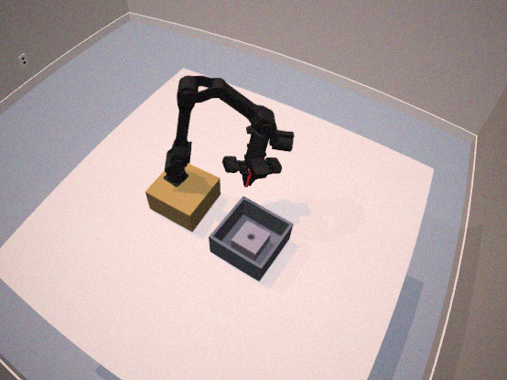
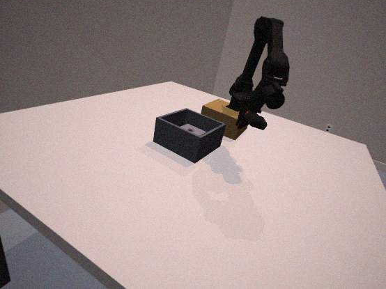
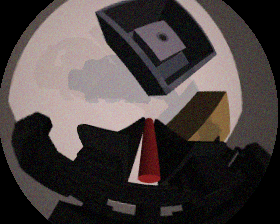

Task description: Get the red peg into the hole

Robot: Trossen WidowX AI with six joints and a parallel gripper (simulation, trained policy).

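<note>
My gripper tip is 130 mm to the left of the grey plate, 110 mm short of it and 50 mm above it. From my gripper tip the other things lie so: dark grey box 130 mm to the right, 110 mm ahead, 70 mm below; then red peg 30 mm above, 10 mm to the left.
</note>
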